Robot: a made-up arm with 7 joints. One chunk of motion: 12 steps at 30 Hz.
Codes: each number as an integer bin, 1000 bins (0 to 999) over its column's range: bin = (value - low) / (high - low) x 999, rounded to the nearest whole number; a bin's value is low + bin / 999 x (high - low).
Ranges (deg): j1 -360..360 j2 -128.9..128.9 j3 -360..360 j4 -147.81..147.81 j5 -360..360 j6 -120.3..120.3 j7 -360..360
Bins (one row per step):
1: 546 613 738 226 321 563 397
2: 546 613 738 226 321 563 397
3: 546 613 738 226 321 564 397
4: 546 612 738 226 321 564 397
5: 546 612 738 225 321 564 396
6: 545 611 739 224 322 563 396
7: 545 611 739 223 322 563 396
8: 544 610 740 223 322 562 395
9: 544 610 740 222 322 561 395
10: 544 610 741 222 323 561 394
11: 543 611 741 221 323 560 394
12: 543 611 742 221 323 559 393
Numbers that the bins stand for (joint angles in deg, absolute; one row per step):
1: 33.51 29.29 171.89 -80.93 -128.65 15.29 -73.87
2: 33.51 29.29 171.89 -80.93 -128.65 15.29 -73.87
3: 33.51 29.29 171.89 -80.93 -128.65 15.53 -73.87
4: 33.51 29.03 171.89 -80.93 -128.65 15.53 -73.87
5: 33.51 29.03 171.89 -81.23 -128.65 15.53 -74.59
6: 32.79 28.77 172.61 -81.52 -127.93 15.29 -74.59
7: 32.79 28.77 172.61 -81.82 -127.93 15.29 -74.59
8: 32.07 28.52 173.33 -81.82 -127.93 15.05 -75.32
9: 32.07 28.52 173.33 -82.12 -127.93 14.81 -75.32
10: 32.07 28.52 174.05 -82.12 -127.21 14.81 -76.04
11: 31.35 28.77 174.05 -82.41 -127.21 14.57 -76.04
12: 31.35 28.77 174.77 -82.41 -127.21 14.33 -76.76

